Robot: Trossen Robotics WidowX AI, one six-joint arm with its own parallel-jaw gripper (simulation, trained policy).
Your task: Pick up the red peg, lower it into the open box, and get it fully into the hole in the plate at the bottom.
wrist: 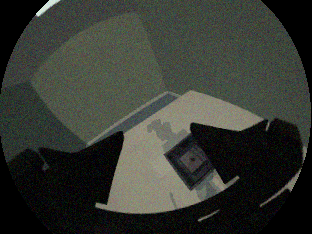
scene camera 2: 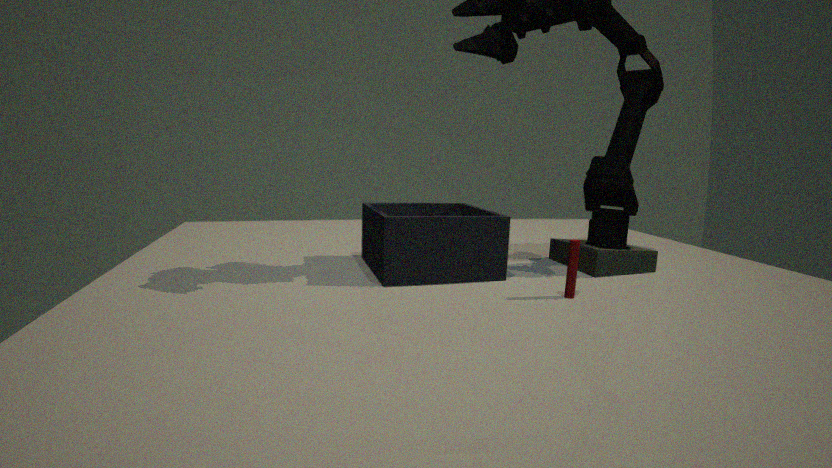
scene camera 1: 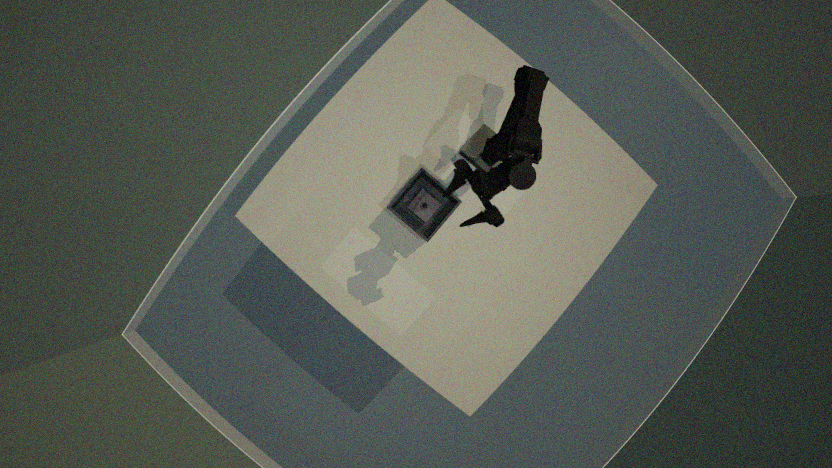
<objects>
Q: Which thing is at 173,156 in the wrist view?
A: A dark box.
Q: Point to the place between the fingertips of the gripper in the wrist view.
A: At 157,130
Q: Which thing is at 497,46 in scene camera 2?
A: The gripper.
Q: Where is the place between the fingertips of the gripper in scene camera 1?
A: At 451,211
</objects>
